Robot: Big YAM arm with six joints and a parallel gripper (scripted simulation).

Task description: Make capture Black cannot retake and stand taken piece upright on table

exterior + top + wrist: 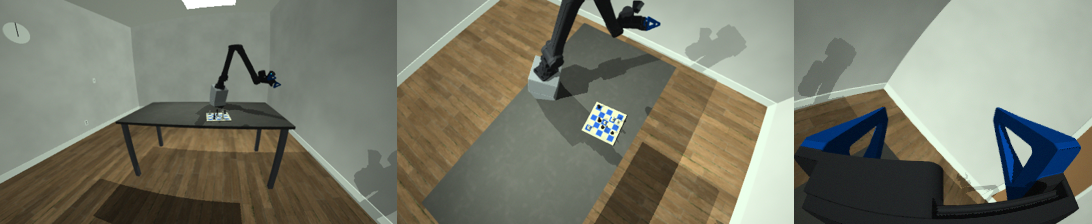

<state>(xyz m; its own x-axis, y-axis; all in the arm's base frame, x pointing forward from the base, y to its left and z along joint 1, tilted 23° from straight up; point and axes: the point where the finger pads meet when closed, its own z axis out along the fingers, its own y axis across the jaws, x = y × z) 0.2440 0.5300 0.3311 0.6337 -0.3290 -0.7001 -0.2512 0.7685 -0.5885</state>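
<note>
My hand is 1 cm short of the black piece, 49 cm to the left of it and 32 cm above it. Round my hand: cream chessboard (11 cm ahead, 54 cm to the right, 33 cm below); then white piece (7 cm ahead, 63 cm to the right, 32 cm below).
</note>
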